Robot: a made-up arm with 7 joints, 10 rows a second.
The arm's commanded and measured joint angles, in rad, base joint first. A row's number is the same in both.
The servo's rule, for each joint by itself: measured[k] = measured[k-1] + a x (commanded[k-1-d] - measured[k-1]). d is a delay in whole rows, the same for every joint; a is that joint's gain. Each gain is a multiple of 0.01, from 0.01 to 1. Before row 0 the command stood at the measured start. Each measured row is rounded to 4 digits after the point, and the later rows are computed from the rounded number. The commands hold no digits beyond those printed.
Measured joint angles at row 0:
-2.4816 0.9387 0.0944 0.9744 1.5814 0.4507 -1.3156
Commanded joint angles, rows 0 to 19:
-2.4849 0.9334 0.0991 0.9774 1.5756 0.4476 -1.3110
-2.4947 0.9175 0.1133 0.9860 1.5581 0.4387 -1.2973
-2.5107 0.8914 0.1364 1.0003 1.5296 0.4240 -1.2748
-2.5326 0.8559 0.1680 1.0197 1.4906 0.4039 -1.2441
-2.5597 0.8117 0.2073 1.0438 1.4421 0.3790 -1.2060
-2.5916 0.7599 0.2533 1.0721 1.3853 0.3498 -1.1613
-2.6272 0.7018 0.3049 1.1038 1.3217 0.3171 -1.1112
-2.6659 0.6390 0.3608 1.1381 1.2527 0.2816 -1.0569
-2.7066 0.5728 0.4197 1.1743 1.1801 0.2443 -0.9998
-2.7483 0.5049 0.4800 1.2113 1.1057 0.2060 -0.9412
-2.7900 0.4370 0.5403 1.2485 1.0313 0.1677 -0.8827
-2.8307 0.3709 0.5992 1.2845 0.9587 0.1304 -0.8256
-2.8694 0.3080 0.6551 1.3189 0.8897 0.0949 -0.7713
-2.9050 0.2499 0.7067 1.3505 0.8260 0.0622 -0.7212
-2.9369 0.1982 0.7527 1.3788 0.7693 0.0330 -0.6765
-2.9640 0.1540 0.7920 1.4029 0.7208 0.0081 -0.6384
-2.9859 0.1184 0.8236 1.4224 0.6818 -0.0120 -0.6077
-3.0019 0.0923 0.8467 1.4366 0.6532 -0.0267 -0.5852
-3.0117 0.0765 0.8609 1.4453 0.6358 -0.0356 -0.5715
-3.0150 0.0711 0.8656 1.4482 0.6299 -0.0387 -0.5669
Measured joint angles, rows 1 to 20:
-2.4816 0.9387 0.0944 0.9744 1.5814 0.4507 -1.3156
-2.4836 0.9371 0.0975 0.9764 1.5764 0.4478 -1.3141
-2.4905 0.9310 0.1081 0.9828 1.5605 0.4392 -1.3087
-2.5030 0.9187 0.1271 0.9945 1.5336 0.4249 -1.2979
-2.5214 0.8992 0.1545 1.0114 1.4962 0.4052 -1.2807
-2.5451 0.8721 0.1899 1.0331 1.4491 0.3806 -1.2568
-2.5739 0.8373 0.2324 1.0592 1.3936 0.3516 -1.2262
-2.6069 0.7953 0.2810 1.0891 1.3310 0.3192 -1.1894
-2.6435 0.7468 0.3345 1.1219 1.2629 0.2839 -1.1470
-2.6826 0.6929 0.3916 1.1570 1.1909 0.2467 -1.0999
-2.7233 0.6346 0.4508 1.1934 1.1168 0.2084 -1.0491
-2.7647 0.5733 0.5108 1.2303 1.0424 0.1701 -0.9959
-2.8056 0.5106 0.5700 1.2666 0.9696 0.1328 -0.9414
-2.8452 0.4478 0.6270 1.3016 0.9001 0.0972 -0.8870
-2.8823 0.3865 0.6804 1.3344 0.8356 0.0643 -0.8339
-2.9162 0.3281 0.7288 1.3641 0.7779 0.0349 -0.7835
-2.9458 0.2741 0.7711 1.3901 0.7282 0.0097 -0.7371
-2.9707 0.2258 0.8063 1.4117 0.6878 -0.0107 -0.6957
-2.9900 0.1844 0.8334 1.4284 0.6577 -0.0257 -0.6603
-3.0035 0.1510 0.8518 1.4397 0.6386 -0.0350 -0.6319
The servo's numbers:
d 1
a 0.62 0.31 0.67 0.67 0.87 0.94 0.32

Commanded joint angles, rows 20 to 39:
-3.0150 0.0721 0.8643 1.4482 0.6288 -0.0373 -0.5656
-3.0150 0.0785 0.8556 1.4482 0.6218 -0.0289 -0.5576
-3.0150 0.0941 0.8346 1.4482 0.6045 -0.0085 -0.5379
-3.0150 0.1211 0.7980 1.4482 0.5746 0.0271 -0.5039
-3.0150 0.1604 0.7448 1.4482 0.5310 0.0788 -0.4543
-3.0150 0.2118 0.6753 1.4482 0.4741 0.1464 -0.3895
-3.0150 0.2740 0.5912 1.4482 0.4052 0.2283 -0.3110
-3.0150 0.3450 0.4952 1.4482 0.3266 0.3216 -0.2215
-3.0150 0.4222 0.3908 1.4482 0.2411 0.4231 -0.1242
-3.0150 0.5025 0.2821 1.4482 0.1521 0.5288 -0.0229
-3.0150 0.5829 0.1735 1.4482 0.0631 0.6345 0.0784
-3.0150 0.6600 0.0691 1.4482 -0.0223 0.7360 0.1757
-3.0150 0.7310 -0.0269 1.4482 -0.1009 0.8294 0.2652
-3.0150 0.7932 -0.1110 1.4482 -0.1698 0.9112 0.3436
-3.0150 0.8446 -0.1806 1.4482 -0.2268 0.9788 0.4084
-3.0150 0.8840 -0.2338 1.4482 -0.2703 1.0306 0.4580
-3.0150 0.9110 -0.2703 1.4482 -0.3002 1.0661 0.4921
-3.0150 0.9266 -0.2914 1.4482 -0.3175 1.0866 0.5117
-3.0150 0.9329 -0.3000 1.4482 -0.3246 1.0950 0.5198
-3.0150 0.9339 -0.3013 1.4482 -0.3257 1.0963 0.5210
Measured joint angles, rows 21 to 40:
-3.0106 0.1262 0.8610 1.4454 0.6310 -0.0385 -0.6111
-3.0133 0.1094 0.8632 1.4473 0.6291 -0.0374 -0.5965
-3.0144 0.0998 0.8581 1.4479 0.6227 -0.0294 -0.5841
-3.0148 0.0980 0.8424 1.4481 0.6069 -0.0098 -0.5693
-3.0149 0.1052 0.8127 1.4482 0.5788 0.0249 -0.5484
-3.0150 0.1223 0.7672 1.4482 0.5372 0.0756 -0.5183
-3.0150 0.1500 0.7056 1.4482 0.4823 0.1422 -0.4771
-3.0150 0.1884 0.6290 1.4482 0.4152 0.2231 -0.4239
-3.0150 0.2369 0.5394 1.4482 0.3381 0.3157 -0.3591
-3.0150 0.2943 0.4398 1.4482 0.2537 0.4167 -0.2839
-3.0150 0.3588 0.3341 1.4482 0.1653 0.5221 -0.2004
-3.0150 0.4283 0.2265 1.4482 0.0764 0.6278 -0.1112
-3.0150 0.5001 0.1210 1.4482 -0.0095 0.7295 -0.0194
-3.0150 0.5717 0.0219 1.4482 -0.0890 0.8234 0.0717
-3.0150 0.6404 -0.0671 1.4482 -0.1593 0.9059 0.1587
-3.0150 0.7037 -0.1431 1.4482 -0.2180 0.9744 0.2386
-3.0150 0.7596 -0.2039 1.4482 -0.2635 1.0272 0.3088
-3.0150 0.8065 -0.2484 1.4482 -0.2954 1.0638 0.3675
-3.0150 0.8437 -0.2772 1.4482 -0.3146 1.0852 0.4136
-3.0150 0.8714 -0.2925 1.4482 -0.3233 1.0944 0.4476

